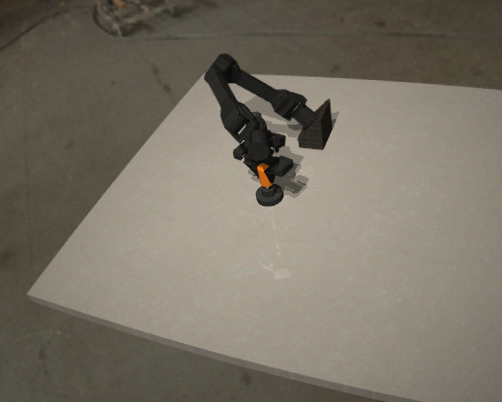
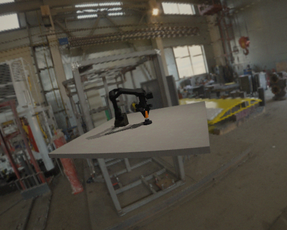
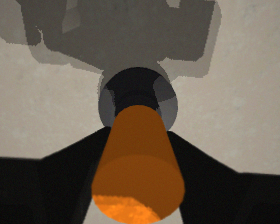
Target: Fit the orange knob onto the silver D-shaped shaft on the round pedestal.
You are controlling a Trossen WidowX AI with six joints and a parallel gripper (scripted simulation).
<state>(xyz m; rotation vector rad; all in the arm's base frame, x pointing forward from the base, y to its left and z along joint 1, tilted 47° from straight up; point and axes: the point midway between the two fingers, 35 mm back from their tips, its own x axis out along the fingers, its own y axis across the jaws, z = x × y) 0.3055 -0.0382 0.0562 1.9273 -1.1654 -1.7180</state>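
My gripper tip is 4 cm below the orange knob. From my gripper tip the other things lie so: round pedestal: 4 cm below.
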